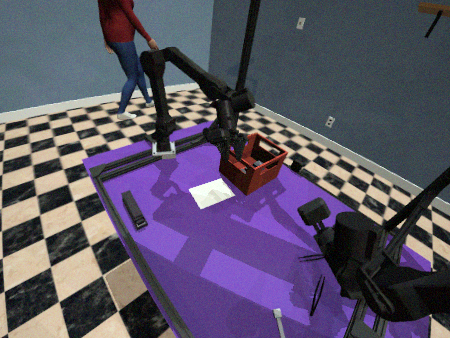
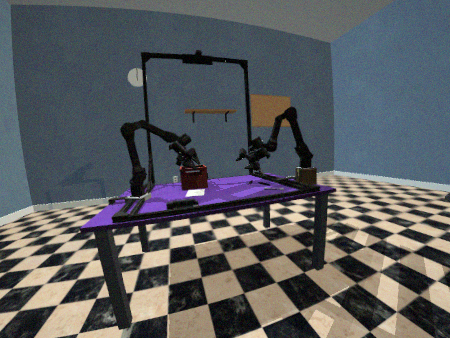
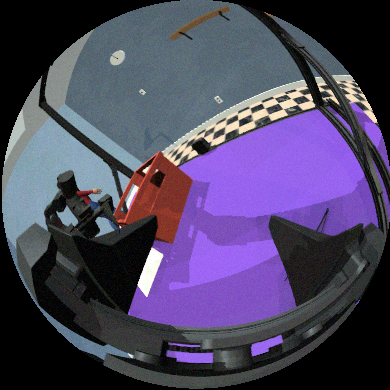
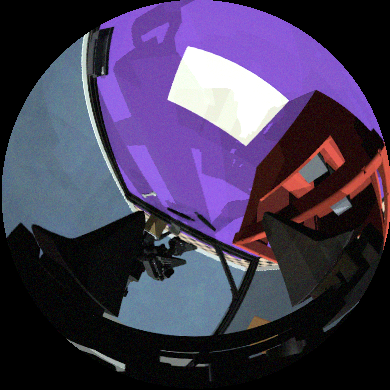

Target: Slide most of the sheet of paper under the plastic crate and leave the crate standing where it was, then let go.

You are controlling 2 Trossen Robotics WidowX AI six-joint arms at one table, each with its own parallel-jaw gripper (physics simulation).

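A red plastic crate (image 1: 257, 176) (image 2: 193, 179) (image 3: 163, 203) (image 4: 290, 159) stands at the back of the purple table. A white sheet of paper (image 1: 211, 192) (image 2: 195, 192) (image 3: 149, 271) (image 4: 225, 94) lies flat on the table just in front of it, one corner near the crate's base and none of it under the crate. My right gripper (image 1: 232, 151) (image 2: 188, 157) (image 4: 206, 218) is open at the crate's near rim, one finger over the inside and one outside. My left gripper (image 2: 250, 155) (image 3: 215, 222) is open and empty, in the air far from the crate.
A black frame rail (image 1: 123, 231) runs along the table edges. A flat black bar (image 1: 134, 209) lies at the left, thin dark tools (image 1: 317, 295) and a white-tipped tool (image 1: 278, 318) at the front right. A person (image 1: 123, 33) walks behind the table.
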